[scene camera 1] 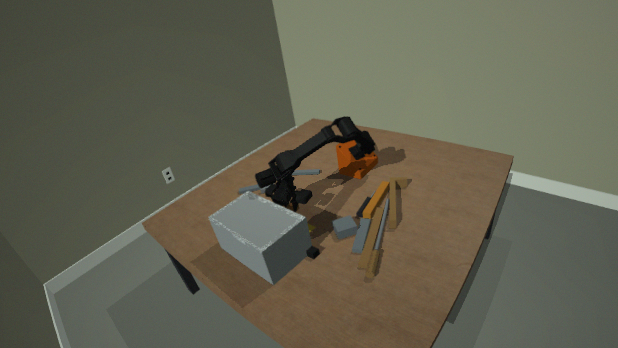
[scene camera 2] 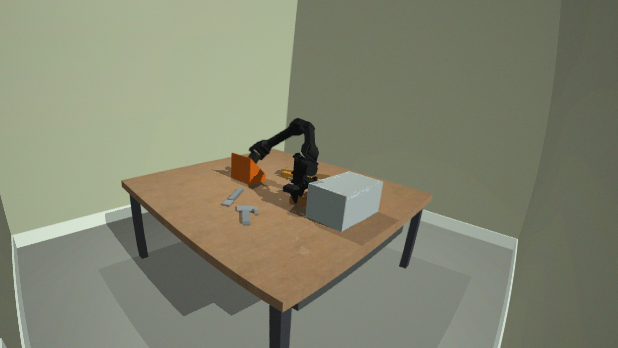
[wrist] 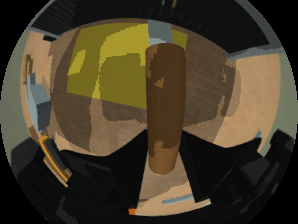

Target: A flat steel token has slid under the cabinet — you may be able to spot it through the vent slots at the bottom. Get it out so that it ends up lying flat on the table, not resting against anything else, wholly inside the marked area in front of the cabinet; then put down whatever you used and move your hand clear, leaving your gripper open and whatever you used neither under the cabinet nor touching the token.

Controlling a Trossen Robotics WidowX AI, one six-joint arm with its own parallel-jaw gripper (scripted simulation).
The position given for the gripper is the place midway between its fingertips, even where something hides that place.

In view: the gripper point(scene camera 1: 291, 210), a grey block point(wrist: 39, 104) and a grey cabinet point(scene camera 1: 269, 239).
The gripper is seen too in the wrist view point(wrist: 161, 132). Scene camera 2 does not show the grey block, which is hidden by the grey cabinet.
